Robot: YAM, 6 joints.
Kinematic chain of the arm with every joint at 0, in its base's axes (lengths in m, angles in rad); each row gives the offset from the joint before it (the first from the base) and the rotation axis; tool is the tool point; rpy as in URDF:
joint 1: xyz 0 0 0.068 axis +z
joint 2: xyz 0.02 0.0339 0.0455 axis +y
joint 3: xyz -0.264 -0.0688 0 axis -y
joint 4: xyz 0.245 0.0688 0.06 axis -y
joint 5: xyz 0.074 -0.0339 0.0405 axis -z
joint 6: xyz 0.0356 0 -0.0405 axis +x
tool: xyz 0 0 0 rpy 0 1.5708 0
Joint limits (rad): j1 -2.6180..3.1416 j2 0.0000..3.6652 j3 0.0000..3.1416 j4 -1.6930..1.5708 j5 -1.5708..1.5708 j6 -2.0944..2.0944
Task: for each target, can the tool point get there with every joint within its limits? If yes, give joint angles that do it. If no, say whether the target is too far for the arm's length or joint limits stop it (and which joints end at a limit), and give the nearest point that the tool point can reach.
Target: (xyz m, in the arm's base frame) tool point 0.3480 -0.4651 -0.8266
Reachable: no: too far | nearest point 0.2314 -0.3092 -0.3532 | short by 0.512 m
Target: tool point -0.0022 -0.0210 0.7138
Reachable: yes | joints -1.8248 1.4634 2.4798 1.0167 -0.0896 -0.3445
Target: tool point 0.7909 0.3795 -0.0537
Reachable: no: too far | nearest point 0.5718 0.2744 -0.0063 | short by 0.248 m
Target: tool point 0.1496 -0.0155 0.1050
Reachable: yes | joints -0.1618 1.3393 0.4264 -0.7186 -0.2510 -1.4560
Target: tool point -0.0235 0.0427 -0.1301
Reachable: yes | joints 2.4132 3.1608 0.7828 -0.5176 0.4724 -0.4113
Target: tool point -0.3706 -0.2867 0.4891
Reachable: yes | joints 0.6897 0.4856 2.6140 0.2148 -0.4225 -1.1372
